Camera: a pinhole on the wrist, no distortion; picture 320 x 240 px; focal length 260.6 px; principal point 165.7 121.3 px. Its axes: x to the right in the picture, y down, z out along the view. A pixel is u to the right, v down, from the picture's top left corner.
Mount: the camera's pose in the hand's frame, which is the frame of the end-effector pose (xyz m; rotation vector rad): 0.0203 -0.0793 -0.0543 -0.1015 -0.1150 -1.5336
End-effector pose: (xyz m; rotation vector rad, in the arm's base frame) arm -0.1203 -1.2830 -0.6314 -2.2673 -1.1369 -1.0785
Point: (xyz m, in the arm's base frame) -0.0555 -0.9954 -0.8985
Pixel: 227 87
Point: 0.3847 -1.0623 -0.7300
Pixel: 31 230
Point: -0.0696 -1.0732 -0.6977
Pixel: 210 180
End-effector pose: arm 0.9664 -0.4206 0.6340 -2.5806 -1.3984 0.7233
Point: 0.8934 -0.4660 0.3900
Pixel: 98 123
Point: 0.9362 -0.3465 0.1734
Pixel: 117 228
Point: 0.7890 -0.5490 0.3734
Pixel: 131 49
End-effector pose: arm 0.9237 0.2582 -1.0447 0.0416 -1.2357 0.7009
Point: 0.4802 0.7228 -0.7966
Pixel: outside the picture
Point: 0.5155 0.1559 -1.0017
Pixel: 95 77
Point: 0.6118 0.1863 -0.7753
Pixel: 152 203
